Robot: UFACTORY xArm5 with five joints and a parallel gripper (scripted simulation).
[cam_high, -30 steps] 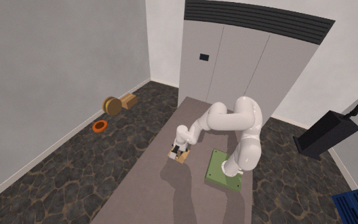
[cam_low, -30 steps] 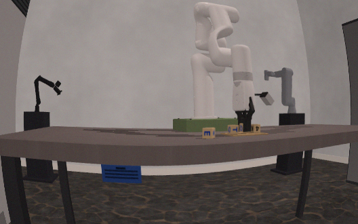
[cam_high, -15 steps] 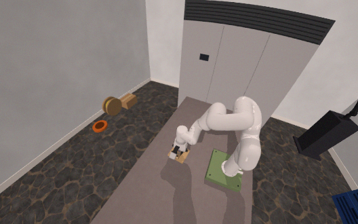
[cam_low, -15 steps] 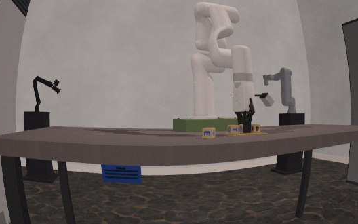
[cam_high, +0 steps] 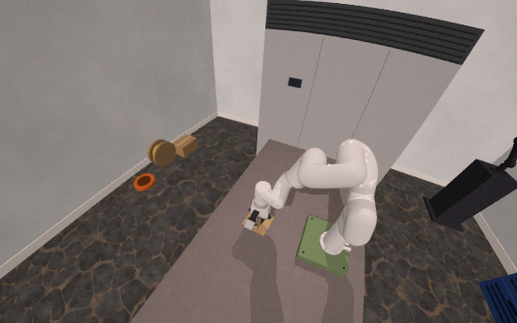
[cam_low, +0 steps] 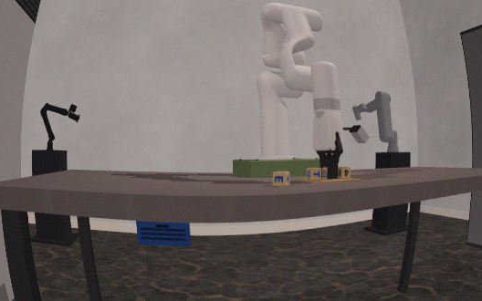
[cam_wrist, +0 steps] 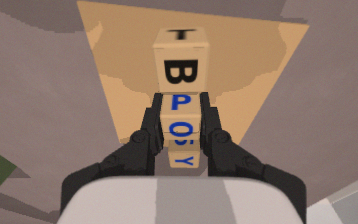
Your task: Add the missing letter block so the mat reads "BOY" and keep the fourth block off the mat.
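My gripper is now 2 cm above the tan mat.
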